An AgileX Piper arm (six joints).
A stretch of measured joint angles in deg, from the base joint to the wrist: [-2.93 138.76 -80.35 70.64 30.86 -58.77]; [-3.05 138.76 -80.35 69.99 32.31 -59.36]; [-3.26 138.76 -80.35 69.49 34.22 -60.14]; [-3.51 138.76 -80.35 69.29 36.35 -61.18]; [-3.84 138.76 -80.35 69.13 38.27 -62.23]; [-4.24 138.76 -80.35 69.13 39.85 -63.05]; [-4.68 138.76 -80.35 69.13 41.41 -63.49]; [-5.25 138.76 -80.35 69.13 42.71 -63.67]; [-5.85 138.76 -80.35 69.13 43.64 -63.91]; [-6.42 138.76 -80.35 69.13 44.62 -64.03]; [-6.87 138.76 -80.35 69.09 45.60 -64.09]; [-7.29 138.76 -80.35 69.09 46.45 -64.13]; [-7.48 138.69 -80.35 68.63 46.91 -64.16]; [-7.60 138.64 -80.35 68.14 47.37 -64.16]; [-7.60 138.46 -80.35 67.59 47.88 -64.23]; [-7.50 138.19 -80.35 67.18 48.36 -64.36]
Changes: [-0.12 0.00 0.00 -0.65 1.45 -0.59]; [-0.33 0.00 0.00 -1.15 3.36 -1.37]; [-0.58 0.00 0.00 -1.35 5.49 -2.41]; [-0.91 0.00 0.00 -1.51 7.41 -3.46]; [-1.31 0.00 0.00 -1.51 8.99 -4.28]; [-1.75 0.00 0.00 -1.51 10.55 -4.72]; [-2.32 0.00 0.00 -1.51 11.85 -4.90]; [-2.92 0.00 0.00 -1.51 12.78 -5.14]; [-3.49 0.00 0.00 -1.51 13.76 -5.26]; [-3.94 0.00 0.00 -1.55 14.74 -5.32]; [-4.36 0.00 0.00 -1.55 15.59 -5.36]; [-4.55 -0.07 0.00 -2.01 16.05 -5.39]; [-4.67 -0.12 0.00 -2.50 16.51 -5.39]; [-4.67 -0.30 0.00 -3.05 17.02 -5.46]; [-4.57 -0.57 0.00 -3.46 17.50 -5.59]
